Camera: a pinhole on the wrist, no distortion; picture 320 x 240 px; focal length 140.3 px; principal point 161.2 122.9 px. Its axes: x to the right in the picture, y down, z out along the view. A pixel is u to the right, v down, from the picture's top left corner.
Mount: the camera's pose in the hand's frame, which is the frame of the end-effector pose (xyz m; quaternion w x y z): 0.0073 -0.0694 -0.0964 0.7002 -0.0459 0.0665 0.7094
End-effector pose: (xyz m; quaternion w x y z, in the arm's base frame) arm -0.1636 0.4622 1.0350 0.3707 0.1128 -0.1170 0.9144
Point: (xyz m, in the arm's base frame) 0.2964 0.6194 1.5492
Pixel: 20 150
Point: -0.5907 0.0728 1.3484
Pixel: 293 92
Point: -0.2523 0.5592 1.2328
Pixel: 159 29
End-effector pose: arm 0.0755 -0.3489 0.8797 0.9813 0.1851 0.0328 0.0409
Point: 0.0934 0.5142 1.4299
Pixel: outside the picture
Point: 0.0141 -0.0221 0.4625
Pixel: behind the camera
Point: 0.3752 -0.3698 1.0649
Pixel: 181 4
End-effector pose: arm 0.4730 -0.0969 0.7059 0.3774 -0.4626 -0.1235 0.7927
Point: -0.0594 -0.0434 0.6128
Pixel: 226 64
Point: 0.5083 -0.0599 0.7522
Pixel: 142 157
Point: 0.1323 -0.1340 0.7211
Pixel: 224 108
